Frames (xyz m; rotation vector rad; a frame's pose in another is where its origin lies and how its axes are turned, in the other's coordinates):
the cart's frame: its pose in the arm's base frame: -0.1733 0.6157 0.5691 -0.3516 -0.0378 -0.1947
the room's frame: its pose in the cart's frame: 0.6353 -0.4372 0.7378 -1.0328 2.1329 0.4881
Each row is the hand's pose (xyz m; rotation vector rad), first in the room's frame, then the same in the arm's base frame.
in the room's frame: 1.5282 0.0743 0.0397 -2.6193 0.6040 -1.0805
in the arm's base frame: -0.4662 -0.5911 0.5783 1.5781 -0.0776 -1.4399
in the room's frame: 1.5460 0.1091 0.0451 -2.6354 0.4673 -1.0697
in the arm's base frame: -0.4955 -0.5766 0.5562 1.6152 -0.0614 -1.5302
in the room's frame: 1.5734 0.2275 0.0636 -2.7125 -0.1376 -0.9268
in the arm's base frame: -0.5776 -0.5056 0.4986 1.6733 0.0439 -1.9840
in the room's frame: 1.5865 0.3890 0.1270 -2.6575 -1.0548 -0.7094
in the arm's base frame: -0.6562 -0.3838 0.4024 -1.6451 -0.3600 2.6451
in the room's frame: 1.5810 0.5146 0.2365 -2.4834 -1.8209 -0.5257
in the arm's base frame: -0.6766 -0.2648 0.2874 -1.1030 -0.6550 2.3923
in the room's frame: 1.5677 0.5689 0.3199 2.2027 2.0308 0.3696
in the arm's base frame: -0.6601 -0.1978 0.2144 -0.8256 -0.8187 2.2669
